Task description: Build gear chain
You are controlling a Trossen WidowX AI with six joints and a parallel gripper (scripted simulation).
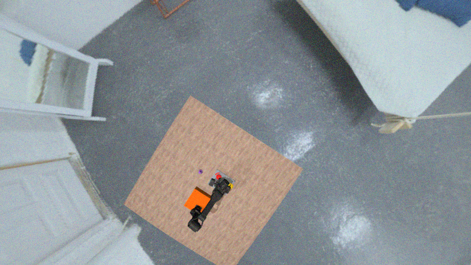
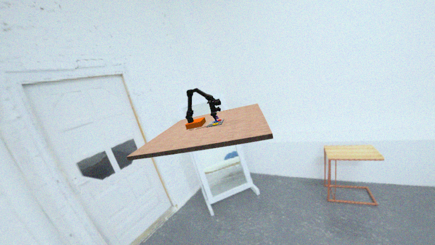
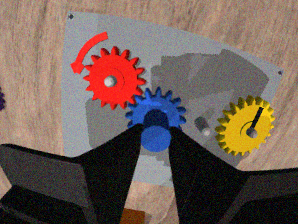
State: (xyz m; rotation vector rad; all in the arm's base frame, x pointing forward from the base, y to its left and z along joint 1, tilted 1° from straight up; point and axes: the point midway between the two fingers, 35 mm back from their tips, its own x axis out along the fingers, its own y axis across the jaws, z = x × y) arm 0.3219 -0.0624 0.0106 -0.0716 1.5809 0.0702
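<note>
My gripper tip is now 1 cm above the blue gear. Also, from my gripper tip: yellow gear 9 cm to the right, 2 cm below; purple gear 22 cm to the left, 2 cm below, 2 cm behind; red arrow 7 cm to the left, 5 cm ahead, 3 cm below.
</note>
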